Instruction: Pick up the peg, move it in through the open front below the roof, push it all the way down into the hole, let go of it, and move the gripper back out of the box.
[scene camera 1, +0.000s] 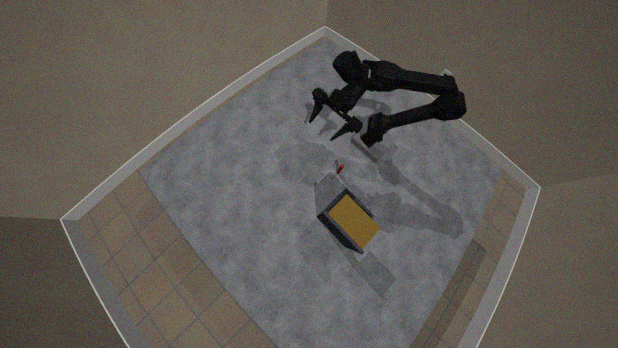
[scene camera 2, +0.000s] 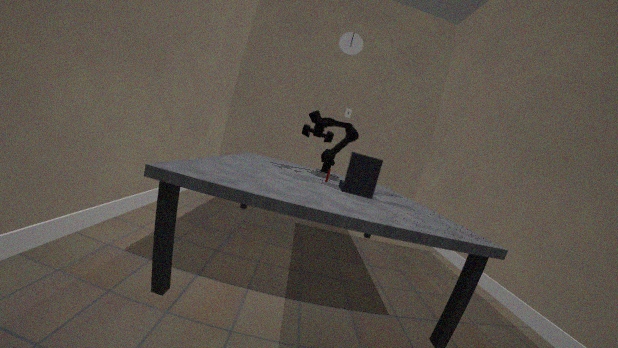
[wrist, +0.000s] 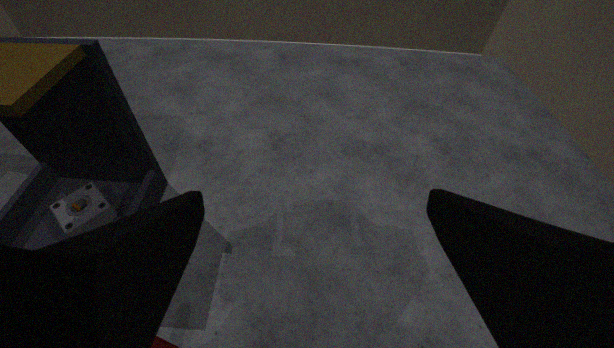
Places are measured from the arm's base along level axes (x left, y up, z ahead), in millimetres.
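Pixels of known places: gripper, fingertip midpoint: (scene camera 1: 319, 131) (scene camera 2: 316, 139) (wrist: 317, 201); arm's base, link origin: (scene camera 1: 369, 139) (scene camera 2: 324, 172).
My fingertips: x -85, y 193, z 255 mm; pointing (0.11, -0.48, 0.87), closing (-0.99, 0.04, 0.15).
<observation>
For each thing: its top centre in the pictures, then the offset to it from my fingertips. "spot": a spot on its surface instead. Level surfaces: height alone.
- red peg, top centre: (scene camera 1: 342, 166) (scene camera 2: 329, 168) dx +115, dy -146, dz -44 mm
- yellow roof, top centre: (scene camera 1: 362, 212) (scene camera 2: 364, 155) dx +277, dy -24, dz +60 mm
- pale square plate, top centre: (wrist: 77, 204) dx +269, dy -185, dz +77 mm
- hole, surface spot: (wrist: 77, 205) spot: dx +275, dy -193, dz +79 mm
- grey table top, surface height: dy -226 mm
The red peg (scene camera 1: 340, 169) (scene camera 2: 328, 174) stands upright on the table near the open front of the box; in the wrist view a small red corner of the peg (wrist: 164, 343) shows at the bottom edge. The box has dark walls (scene camera 2: 364, 175) (wrist: 85, 115) and a yellow roof (scene camera 1: 354, 221) (wrist: 35, 65). Inside it, below the roof, a pale square plate (wrist: 63, 214) with the hole (wrist: 77, 205) lies on the floor of the box, at the left of the wrist view. My gripper (scene camera 1: 321, 130) (scene camera 2: 317, 135) (wrist: 317, 201) is open and empty, above the table and apart from the peg and box.
The grey table top (scene camera 1: 240, 150) (scene camera 2: 240, 180) carries the arm's base (scene camera 1: 371, 137) (scene camera 2: 326, 167), with the peg between the base and the box. The box's side walls rise beside its roof. Shadows of the arm and box lie across the table.
</observation>
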